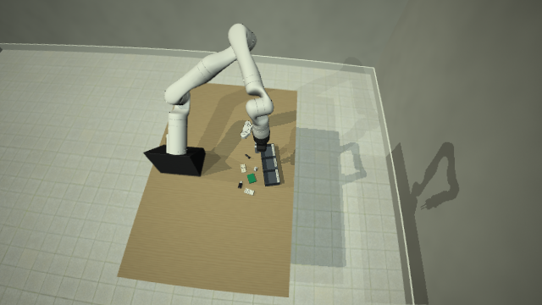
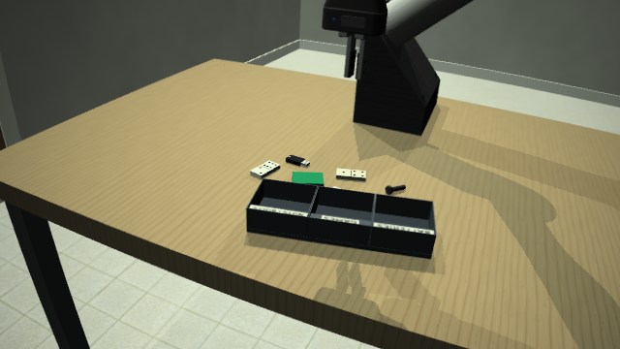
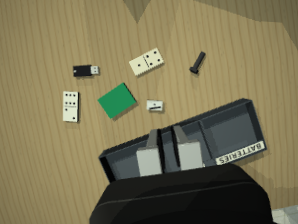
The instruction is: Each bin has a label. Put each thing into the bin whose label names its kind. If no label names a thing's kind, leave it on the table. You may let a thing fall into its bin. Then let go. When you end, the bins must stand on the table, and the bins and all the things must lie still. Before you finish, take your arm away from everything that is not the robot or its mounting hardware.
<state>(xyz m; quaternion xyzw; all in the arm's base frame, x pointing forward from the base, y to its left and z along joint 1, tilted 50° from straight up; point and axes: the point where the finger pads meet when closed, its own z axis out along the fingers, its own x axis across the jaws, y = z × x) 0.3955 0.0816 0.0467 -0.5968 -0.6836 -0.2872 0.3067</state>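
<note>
My hand is 70 mm short of the black three-part bin, 30 mm to the right of it and 200 mm above it. Also, from my hand: flat green piece (20 mm behind, 70 mm to the right, 210 mm below); then domino (80 mm behind, 20 mm to the right, 210 mm below); then small white thing (10 mm behind, 10 mm to the right, 210 mm below).
</note>
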